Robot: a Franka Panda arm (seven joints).
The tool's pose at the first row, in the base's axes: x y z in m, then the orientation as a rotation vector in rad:
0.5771, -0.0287, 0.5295, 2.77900, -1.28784, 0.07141
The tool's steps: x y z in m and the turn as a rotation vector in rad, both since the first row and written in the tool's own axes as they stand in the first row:
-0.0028, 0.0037, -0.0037, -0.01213, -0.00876, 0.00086
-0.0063, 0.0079, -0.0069, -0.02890, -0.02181, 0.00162
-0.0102, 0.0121, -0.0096, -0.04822, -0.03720, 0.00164
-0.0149, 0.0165, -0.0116, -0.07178, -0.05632, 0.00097
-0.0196, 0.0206, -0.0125, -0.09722, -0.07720, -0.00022
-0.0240, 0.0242, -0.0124, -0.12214, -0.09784, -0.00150
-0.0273, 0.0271, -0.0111, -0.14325, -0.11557, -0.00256
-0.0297, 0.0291, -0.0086, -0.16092, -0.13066, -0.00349
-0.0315, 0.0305, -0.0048, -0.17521, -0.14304, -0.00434
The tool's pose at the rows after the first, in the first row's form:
0.5724, -0.0286, 0.5332, 2.77175, -1.28707, 0.05136
0.5669, -0.0284, 0.5363, 2.76216, -1.28552, 0.02247
0.5612, -0.0279, 0.5389, 2.75149, -1.28245, -0.01116
0.5548, -0.0270, 0.5408, 2.73859, -1.27761, -0.05238
0.5486, -0.0260, 0.5415, 2.72447, -1.27153, -0.09686
0.5430, -0.0249, 0.5413, 2.71023, -1.26519, -0.14030
0.5387, -0.0244, 0.5399, 2.69780, -1.25970, -0.17714
0.5356, -0.0241, 0.5373, 2.68719, -1.25495, -0.20810
0.5334, -0.0240, 0.5335, 2.67852, -1.25091, -0.23323

